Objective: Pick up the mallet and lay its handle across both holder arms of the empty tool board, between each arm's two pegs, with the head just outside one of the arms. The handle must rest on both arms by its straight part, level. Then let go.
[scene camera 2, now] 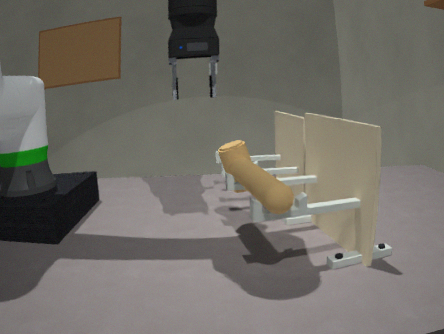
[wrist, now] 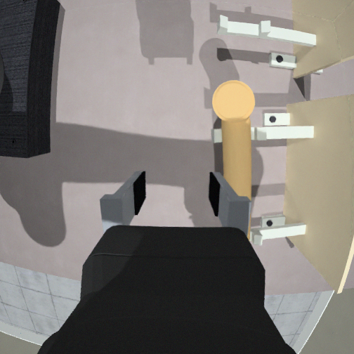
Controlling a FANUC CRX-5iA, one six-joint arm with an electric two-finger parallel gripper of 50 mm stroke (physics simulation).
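Observation:
The orange-tan mallet lies across both arms of the nearer tool board, its head beyond the arm towards the other board. In the wrist view, part of the handle's free end is hidden by the right finger. The empty tool board stands behind; its pale holder arm with two upright pegs shows in the wrist view. My gripper is open and empty. It hangs well above the mallet, and to its left in both views.
The robot's black base block stands at the left. The near board's foot with dark bolts stands on the table. The two boards stand in a row at the right, arms pointing left. A brown panel is on the back wall.

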